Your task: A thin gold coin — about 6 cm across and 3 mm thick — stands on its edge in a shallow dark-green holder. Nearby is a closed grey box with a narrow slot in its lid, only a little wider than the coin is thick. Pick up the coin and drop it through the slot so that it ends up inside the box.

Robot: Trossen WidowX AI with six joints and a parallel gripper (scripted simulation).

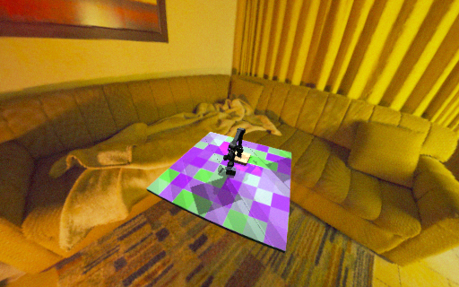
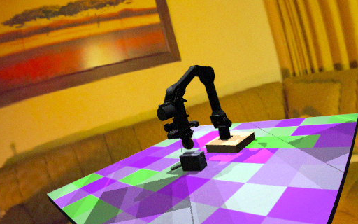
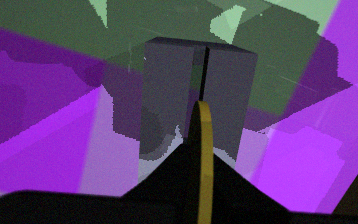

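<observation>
My gripper tip is now 2 cm below the gold coin.
</observation>
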